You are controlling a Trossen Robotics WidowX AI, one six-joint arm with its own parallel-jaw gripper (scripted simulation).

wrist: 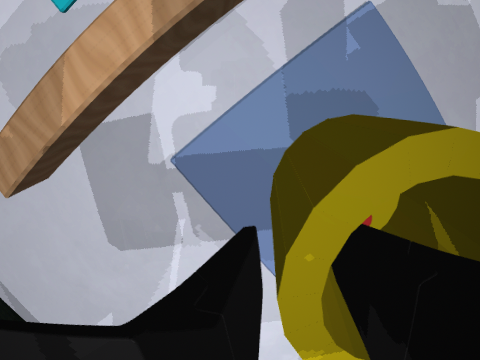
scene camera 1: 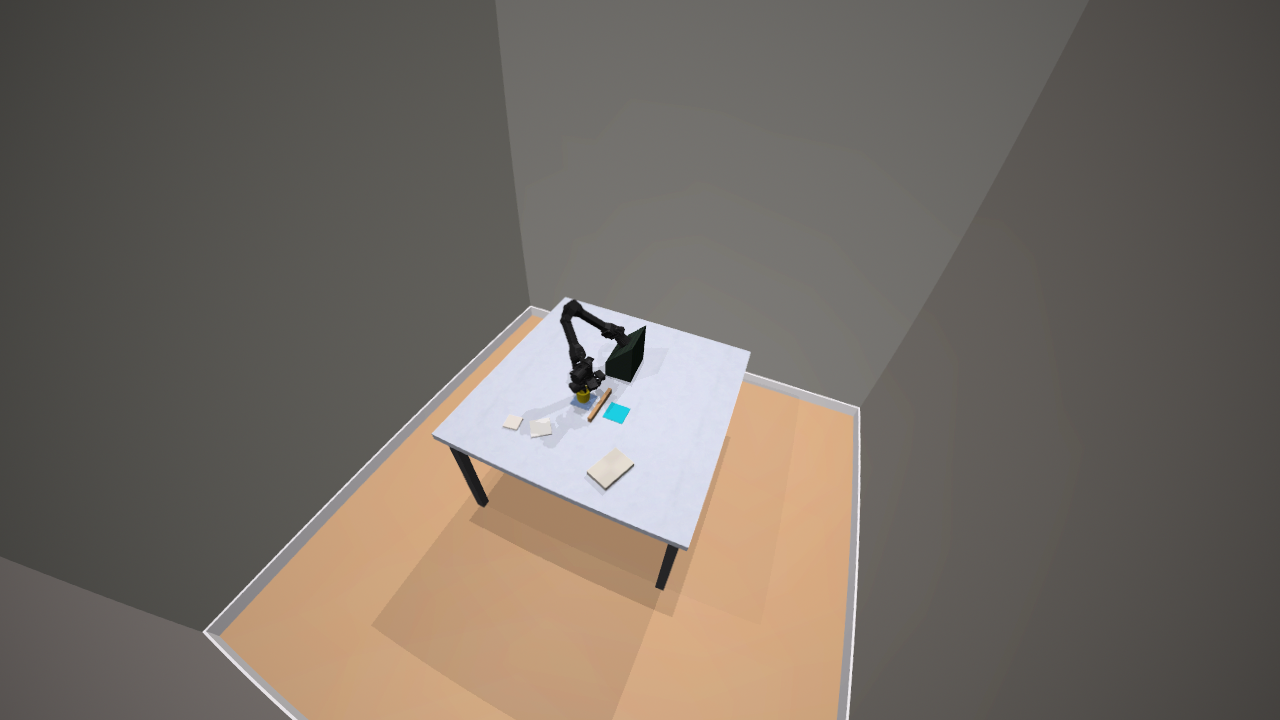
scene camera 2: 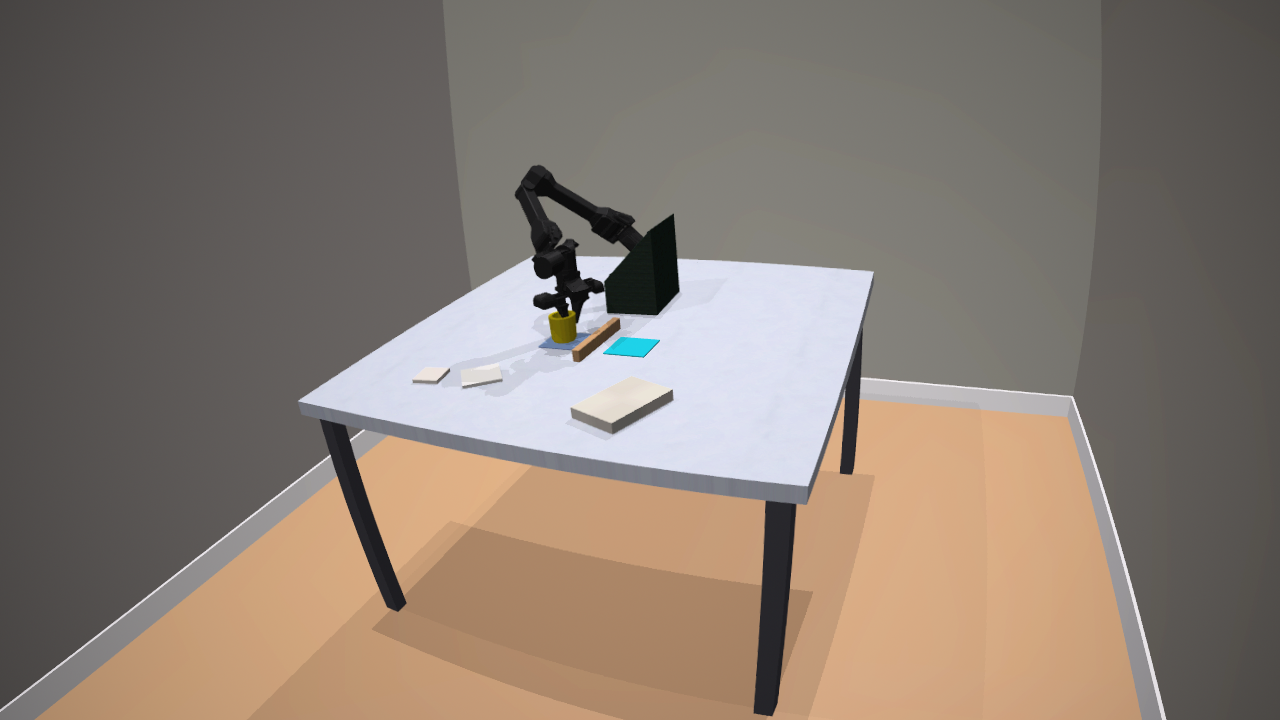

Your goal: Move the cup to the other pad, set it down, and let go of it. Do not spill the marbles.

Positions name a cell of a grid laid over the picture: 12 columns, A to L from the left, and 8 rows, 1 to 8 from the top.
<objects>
A beige slab shows in scene camera 1 (F6) and in scene camera 2 (F5); in the wrist view it is out of frame.
</objects>
